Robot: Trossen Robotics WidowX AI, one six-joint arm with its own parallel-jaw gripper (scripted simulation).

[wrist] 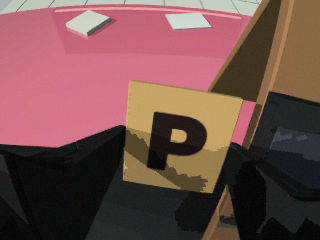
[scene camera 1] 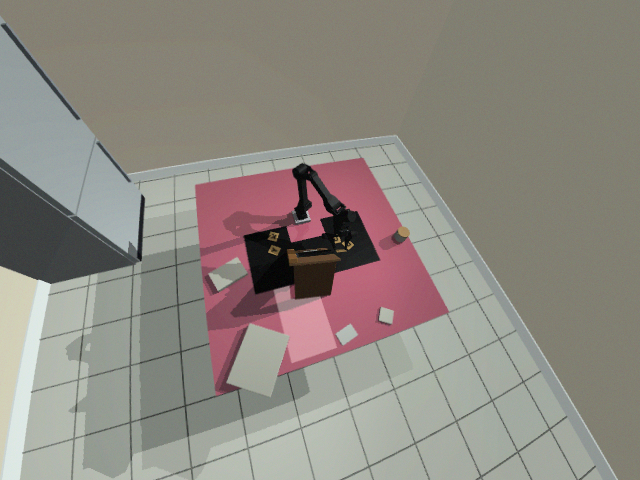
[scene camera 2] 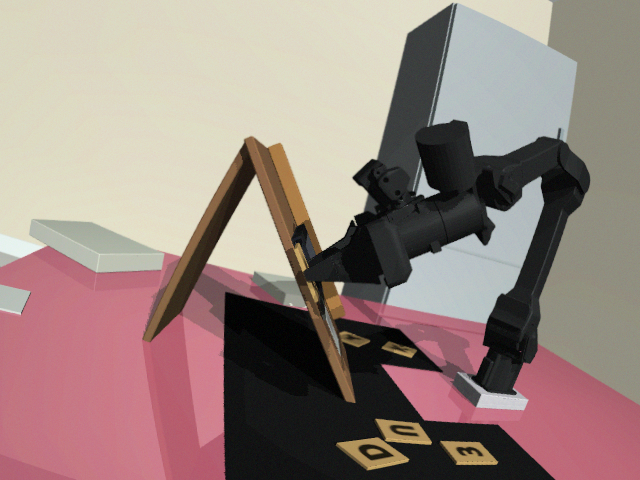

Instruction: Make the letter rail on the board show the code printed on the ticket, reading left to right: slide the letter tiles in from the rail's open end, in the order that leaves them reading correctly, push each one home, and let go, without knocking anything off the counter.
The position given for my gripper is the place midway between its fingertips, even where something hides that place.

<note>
In view: my gripper [scene camera 2: 305, 271], an a-frame board [scene camera 2: 271, 166] and a black mat [scene camera 2: 283, 406].
My gripper is seen too in the wrist view [wrist: 177, 141]. The a-frame board shows as well in the wrist view [wrist: 267, 65] and in scene camera 1 [scene camera 1: 314, 271]. The black mat also shows in scene camera 1 [scene camera 1: 269, 272].
</note>
